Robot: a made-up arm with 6 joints.
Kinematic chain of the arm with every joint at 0, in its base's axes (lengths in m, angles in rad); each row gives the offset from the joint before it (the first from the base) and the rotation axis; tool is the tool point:
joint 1: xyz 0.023 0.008 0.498 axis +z
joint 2: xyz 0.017 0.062 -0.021 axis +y
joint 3: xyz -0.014 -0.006 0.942 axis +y
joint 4: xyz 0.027 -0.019 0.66 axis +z
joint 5: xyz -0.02 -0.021 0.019 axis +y
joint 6: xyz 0 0.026 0.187 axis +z
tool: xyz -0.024 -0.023 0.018
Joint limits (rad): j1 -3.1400..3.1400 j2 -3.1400..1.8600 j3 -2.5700..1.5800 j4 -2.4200..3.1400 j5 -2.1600..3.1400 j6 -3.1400..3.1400
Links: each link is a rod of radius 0.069 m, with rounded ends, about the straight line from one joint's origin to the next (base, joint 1, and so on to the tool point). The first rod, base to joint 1, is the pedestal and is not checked.
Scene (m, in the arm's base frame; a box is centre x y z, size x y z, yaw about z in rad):
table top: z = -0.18
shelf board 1: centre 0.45 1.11 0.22 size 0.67 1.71 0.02 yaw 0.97
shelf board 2: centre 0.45 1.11 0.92 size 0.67 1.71 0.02 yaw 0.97
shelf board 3: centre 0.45 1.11 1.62 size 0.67 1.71 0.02 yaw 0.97
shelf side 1: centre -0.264 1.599 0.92 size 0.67 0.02 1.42 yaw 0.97
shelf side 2: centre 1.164 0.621 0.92 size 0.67 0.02 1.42 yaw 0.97
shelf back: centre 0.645 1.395 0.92 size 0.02 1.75 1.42 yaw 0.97
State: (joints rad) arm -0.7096 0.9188 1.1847 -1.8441 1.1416 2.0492
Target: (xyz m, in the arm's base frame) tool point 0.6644 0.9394 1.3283
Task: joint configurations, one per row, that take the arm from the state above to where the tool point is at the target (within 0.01 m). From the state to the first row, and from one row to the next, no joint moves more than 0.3 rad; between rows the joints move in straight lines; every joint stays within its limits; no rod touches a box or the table.
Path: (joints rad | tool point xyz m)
1: -0.4246 0.6972 1.2114 -1.6758 1.3255 2.1623 | 1.1165 -0.6493 0.9720
2: -0.1396 0.4756 1.2381 -1.5074 1.5095 2.2754 | 1.0737 -0.2903 1.1871
3: 0.1454 0.2540 1.2648 -1.3391 1.6934 2.3886 | 0.8977 -0.0017 1.3512
4: 0.4305 0.0324 1.2915 -1.1708 1.8773 2.5017 | 0.6384 0.1675 1.4653
5: 0.6693 -0.0021 1.3877 -1.0971 1.8777 2.4177 | 0.5572 0.2938 1.4205
6: 0.9082 -0.0367 1.4838 -1.0234 1.8780 2.3337 | 0.4504 0.3894 1.3749
7: 1.1470 -0.0713 1.5800 -0.9497 1.8784 2.2497 | 0.3286 0.4494 1.3283
8: 1.1309 0.0539 1.4901 -1.2002 1.7072 2.1954 | 0.4278 0.5632 1.3442
9: 1.1149 0.1792 1.4002 -1.4508 1.5361 2.1410 | 0.5189 0.6832 1.3543
10: 1.0988 0.3044 1.3102 -1.7014 1.3649 2.0867 | 0.5982 0.8092 1.3516
11: 1.0827 0.4296 1.2203 -1.9519 1.1938 2.0323 | 0.6644 0.9394 1.3283

